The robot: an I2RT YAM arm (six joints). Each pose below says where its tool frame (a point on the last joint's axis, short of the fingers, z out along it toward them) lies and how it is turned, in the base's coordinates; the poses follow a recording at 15 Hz.
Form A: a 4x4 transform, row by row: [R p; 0 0 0 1], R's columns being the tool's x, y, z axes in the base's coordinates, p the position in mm. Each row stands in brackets.
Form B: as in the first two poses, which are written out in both.
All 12 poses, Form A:
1: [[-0.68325, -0.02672, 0.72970, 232.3], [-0.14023, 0.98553, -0.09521, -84.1], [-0.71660, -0.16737, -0.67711, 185.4], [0, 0, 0, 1]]
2: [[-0.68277, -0.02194, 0.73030, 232.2], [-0.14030, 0.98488, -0.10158, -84.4], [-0.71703, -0.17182, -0.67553, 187.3], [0, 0, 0, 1]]
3: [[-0.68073, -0.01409, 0.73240, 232.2], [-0.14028, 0.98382, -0.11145, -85.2], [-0.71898, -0.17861, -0.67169, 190.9], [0, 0, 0, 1]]
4: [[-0.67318, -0.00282, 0.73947, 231.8], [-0.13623, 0.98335, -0.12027, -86.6], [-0.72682, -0.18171, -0.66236, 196.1], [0, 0, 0, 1]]
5: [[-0.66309, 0.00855, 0.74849, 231.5], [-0.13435, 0.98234, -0.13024, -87.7], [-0.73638, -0.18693, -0.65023, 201.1], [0, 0, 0, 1]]
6: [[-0.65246, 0.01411, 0.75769, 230.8], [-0.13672, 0.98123, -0.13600, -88.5], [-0.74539, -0.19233, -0.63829, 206.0], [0, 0, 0, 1]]
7: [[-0.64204, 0.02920, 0.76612, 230.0], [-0.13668, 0.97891, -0.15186, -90.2], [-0.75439, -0.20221, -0.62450, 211.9], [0, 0, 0, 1]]
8: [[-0.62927, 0.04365, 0.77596, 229.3], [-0.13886, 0.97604, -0.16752, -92.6], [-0.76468, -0.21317, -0.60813, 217.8], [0, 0, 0, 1]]
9: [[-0.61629, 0.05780, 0.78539, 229.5], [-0.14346, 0.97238, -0.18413, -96.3], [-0.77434, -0.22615, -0.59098, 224.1], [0, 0, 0, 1]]
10: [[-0.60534, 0.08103, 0.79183, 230.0], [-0.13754, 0.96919, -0.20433, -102.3], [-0.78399, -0.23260, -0.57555, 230.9], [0, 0, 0, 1]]
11: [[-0.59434, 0.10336, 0.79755, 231.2], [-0.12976, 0.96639, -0.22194, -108.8], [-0.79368, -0.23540, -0.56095, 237.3], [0, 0, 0, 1]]
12: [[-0.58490, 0.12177, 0.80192, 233.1], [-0.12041, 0.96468, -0.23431, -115.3], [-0.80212, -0.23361, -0.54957, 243.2], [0, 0, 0, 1]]
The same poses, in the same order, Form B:
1: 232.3, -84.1, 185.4, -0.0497, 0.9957, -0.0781, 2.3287
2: 232.2, -84.4, 187.3, -0.0483, 0.9955, -0.0814, 2.3277
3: 232.2, -85.2, 190.9, -0.0460, 0.9952, -0.0865, 2.3244
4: 231.8, -86.6, 196.1, -0.0417, 0.9950, -0.0905, 2.3132
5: 231.5, -87.7, 201.1, -0.0380, 0.9947, -0.0957, 2.2989
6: 230.8, -88.5, 206.0, -0.0373, 0.9943, -0.0998, 2.2847
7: 230.0, -90.2, 211.9, -0.0329, 0.9936, -0.1084, 2.2703
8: 229.3, -92.6, 217.8, -0.0294, 0.9926, -0.1176, 2.2532
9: 229.5, -96.3, 224.1, -0.0267, 0.9914, -0.1279, 2.2363
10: 230.0, -102.3, 230.9, -0.0178, 0.9904, -0.1374, 2.2216
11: 231.2, -108.8, 237.3, -0.0084, 0.9894, -0.1450, 2.2074
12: 233.1, -115.3, 243.2, 0.0004, 0.9888, -0.1493, 2.1955
